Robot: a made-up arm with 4 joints.
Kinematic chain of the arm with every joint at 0, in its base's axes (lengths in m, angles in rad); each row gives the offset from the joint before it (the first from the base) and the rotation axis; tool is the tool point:
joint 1: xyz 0 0 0.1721 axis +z
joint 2: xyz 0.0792 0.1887 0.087 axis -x
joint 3: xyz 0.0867 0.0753 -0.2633 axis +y
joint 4: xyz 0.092 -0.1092 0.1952 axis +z
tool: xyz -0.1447 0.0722 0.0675
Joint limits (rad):
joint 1: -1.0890..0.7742
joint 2: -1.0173..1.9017
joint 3: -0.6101..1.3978
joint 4: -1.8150..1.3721
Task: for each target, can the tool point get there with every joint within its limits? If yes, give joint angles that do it. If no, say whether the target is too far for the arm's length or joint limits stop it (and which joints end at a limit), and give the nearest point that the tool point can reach.
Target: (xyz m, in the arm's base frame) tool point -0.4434 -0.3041 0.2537
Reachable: no: joint limits stop it (at a limit: joint 1, joint 3) | nearest point -0.0959 0.0384 0.2538 | short by 0.488 m
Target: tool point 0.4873 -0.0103 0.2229
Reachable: yes | joints -0.7603 -0.2317 0.4695 -1.0623
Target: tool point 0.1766 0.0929 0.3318
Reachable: yes | joints -0.5065 1.2648 0.0289 0.7251
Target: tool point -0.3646 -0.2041 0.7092
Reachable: no: joint limits stop it (at a limit: joint 1, joint 2, joint 3) | nearest point -0.1262 0.1025 0.4008 | short by 0.496 m
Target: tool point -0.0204 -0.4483 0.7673
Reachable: no: joint limits stop it (at a limit: joint 1, joint 3, joint 4) | nearest point 0.2147 -0.3656 0.4649 | short by 0.392 m
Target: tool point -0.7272 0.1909 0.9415
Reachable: no: too far | nearest point -0.1274 0.1437 0.4288 | short by 0.790 m
